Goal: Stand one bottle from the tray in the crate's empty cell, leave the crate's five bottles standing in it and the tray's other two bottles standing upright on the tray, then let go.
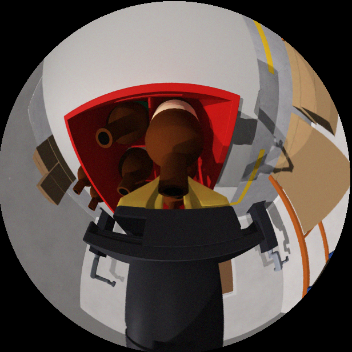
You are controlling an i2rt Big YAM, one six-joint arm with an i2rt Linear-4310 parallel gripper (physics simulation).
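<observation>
My gripper (pixel 173 177) is shut on the neck of a brown bottle (pixel 174 135), which hangs roughly upright with its pale label band away from me. The bottle is in front of the right part of the red crate (pixel 172 87); I cannot tell whether its base is inside a cell. Two brown bottles stand in the crate's left part, one farther (pixel 129 124) and one nearer (pixel 136 164). Part of another bottle (pixel 174 203) shows below the held neck; the rest of the crate is hidden. Two bottles (pixel 81 182) (pixel 94 198) stand outside the crate at the left; their tray is hidden.
The crate's right wall (pixel 231 135) is close beside the held bottle. Dark shadows lie right of the crate. Cardboard boxes (pixel 315 175) (pixel 55 182) are at the far right and far left. An orange rail (pixel 300 235) runs down the right side.
</observation>
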